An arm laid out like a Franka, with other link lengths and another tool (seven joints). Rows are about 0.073 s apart.
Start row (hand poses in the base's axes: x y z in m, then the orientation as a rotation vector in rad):
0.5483, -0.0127, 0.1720, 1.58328, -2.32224, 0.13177
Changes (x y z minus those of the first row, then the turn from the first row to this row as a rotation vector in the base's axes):
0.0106, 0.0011, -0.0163, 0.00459, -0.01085, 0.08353
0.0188, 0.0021, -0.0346, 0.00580, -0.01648, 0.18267
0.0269, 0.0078, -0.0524, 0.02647, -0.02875, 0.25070
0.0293, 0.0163, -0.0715, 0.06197, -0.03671, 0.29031
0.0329, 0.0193, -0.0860, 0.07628, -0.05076, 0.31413
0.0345, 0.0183, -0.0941, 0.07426, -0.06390, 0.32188
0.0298, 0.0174, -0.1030, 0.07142, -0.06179, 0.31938
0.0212, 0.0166, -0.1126, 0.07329, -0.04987, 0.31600
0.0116, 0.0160, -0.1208, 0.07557, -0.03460, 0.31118
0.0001, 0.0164, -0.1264, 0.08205, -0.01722, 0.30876
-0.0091, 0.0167, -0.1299, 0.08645, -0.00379, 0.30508
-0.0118, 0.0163, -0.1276, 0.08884, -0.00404, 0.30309
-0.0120, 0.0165, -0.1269, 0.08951, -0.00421, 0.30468
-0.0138, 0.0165, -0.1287, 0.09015, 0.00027, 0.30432
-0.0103, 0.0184, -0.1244, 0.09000, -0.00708, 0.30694
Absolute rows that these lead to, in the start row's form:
0.5589, -0.0116, 0.1557, 1.68643, -2.26663, 0.15501
0.5671, -0.0106, 0.1374, 1.80187, -2.18828, 0.18130
0.5752, -0.0049, 0.1196, 1.89251, -2.14510, 0.18360
0.5776, 0.0036, 0.1005, 1.95748, -2.12785, 0.15845
0.5812, 0.0066, 0.0860, 1.99631, -2.12067, 0.15914
0.5828, 0.0056, 0.0779, 2.00868, -2.12180, 0.17445
0.5781, 0.0047, 0.0690, 2.00364, -2.12166, 0.17539
0.5695, 0.0039, 0.0594, 1.99644, -2.11717, 0.16231
0.5599, 0.0033, 0.0512, 1.98658, -2.11175, 0.14566
0.5484, 0.0037, 0.0456, 1.98067, -2.10398, 0.12300
0.5392, 0.0040, 0.0421, 1.97376, -2.09937, 0.10588
0.5365, 0.0036, 0.0444, 1.97292, -2.10225, 0.10285
0.5363, 0.0038, 0.0451, 1.97506, -2.10112, 0.10257
0.5345, 0.0038, 0.0433, 1.97326, -2.09846, 0.09804
0.5380, 0.0057, 0.0476, 1.97888, -2.10123, 0.10489

